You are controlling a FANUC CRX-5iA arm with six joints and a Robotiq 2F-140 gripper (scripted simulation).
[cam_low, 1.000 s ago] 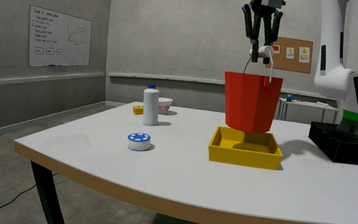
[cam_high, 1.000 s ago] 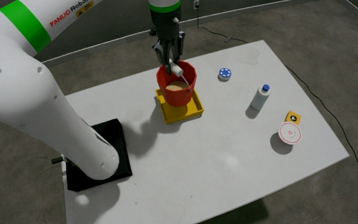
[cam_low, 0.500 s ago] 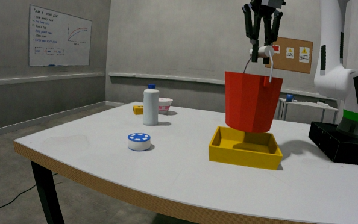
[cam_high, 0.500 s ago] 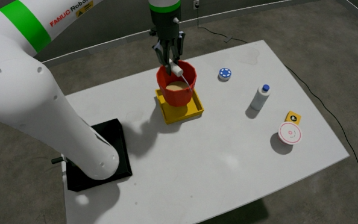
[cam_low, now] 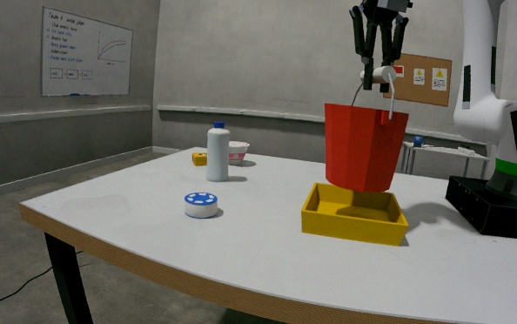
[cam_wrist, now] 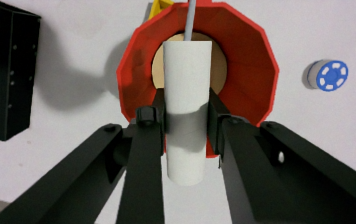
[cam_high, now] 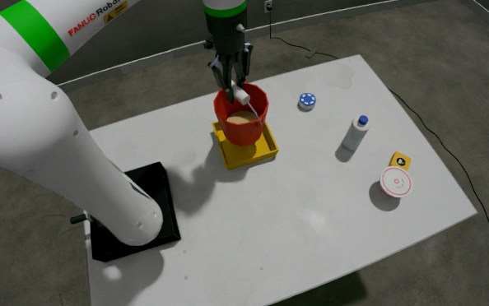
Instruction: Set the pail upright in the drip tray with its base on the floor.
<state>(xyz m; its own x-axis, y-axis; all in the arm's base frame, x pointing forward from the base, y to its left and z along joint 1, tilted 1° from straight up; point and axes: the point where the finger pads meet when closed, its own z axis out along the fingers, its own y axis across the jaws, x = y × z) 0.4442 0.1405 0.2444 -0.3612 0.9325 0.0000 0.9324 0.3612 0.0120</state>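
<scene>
Now: the red pail 1 cm ahead of my hand and 9 cm below it. From my hand the other things lie so: blue-and-white puck (33 cm ahead, 10 cm to the left, 30 cm below); white grip (1 cm ahead, 3 cm below); yellow drip tray (2 cm ahead, 1 cm to the left, 30 cm below).
</scene>
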